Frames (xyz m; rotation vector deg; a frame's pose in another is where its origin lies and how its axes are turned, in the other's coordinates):
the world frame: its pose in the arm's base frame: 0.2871 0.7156 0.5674 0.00 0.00 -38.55
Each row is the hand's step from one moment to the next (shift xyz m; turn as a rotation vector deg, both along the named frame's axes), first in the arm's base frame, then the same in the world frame.
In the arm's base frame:
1: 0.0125 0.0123 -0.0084 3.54 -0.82 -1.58
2: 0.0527 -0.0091 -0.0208 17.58 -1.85 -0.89
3: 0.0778 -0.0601 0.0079 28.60 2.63 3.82
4: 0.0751 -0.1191 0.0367 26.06 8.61 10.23
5: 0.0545 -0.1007 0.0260 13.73 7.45 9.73
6: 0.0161 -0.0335 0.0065 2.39 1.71 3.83
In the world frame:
1: 0.0021 0.0174 -0.0084 3.28 1.56 -1.58
2: 0.0469 0.0257 -0.0208 14.90 9.51 -0.89
3: 0.0983 0.0015 0.0079 20.73 19.88 3.82
4: 0.1330 -0.0463 0.0367 15.01 22.97 10.23
5: 0.1054 -0.0448 0.0260 6.09 14.38 9.73
6: 0.0335 -0.0162 0.0065 0.80 2.83 3.83

